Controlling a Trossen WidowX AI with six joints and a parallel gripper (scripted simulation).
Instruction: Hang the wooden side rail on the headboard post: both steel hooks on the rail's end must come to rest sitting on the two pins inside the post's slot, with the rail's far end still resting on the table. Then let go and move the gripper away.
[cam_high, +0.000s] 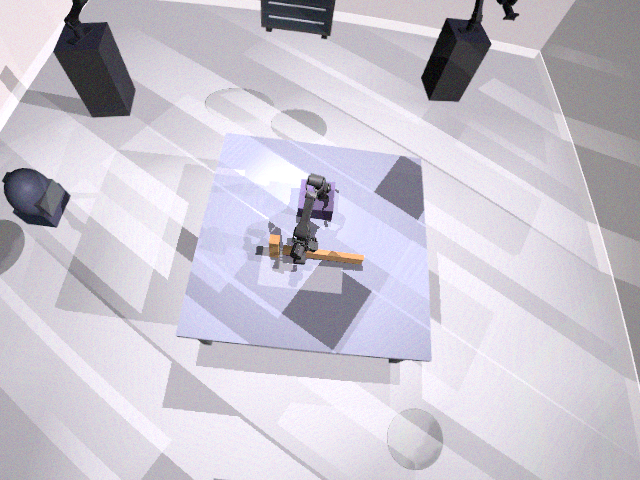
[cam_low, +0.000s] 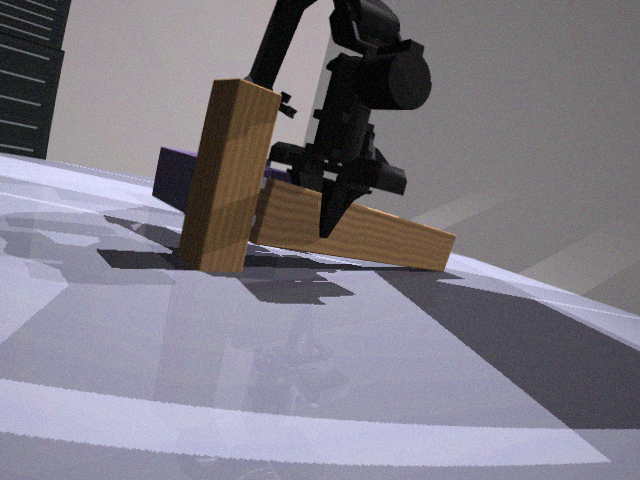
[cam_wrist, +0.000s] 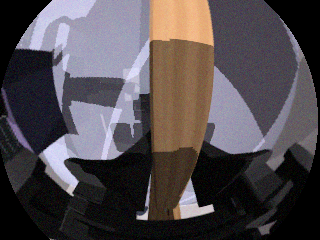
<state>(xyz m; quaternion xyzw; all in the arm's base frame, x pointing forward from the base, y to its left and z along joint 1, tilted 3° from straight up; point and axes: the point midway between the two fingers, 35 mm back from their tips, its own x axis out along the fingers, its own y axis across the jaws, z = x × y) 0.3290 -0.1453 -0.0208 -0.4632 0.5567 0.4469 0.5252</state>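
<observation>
The wooden headboard post lies 2 cm behind my gripper tip, 13 cm to the right of it and 4 cm above it.
</observation>
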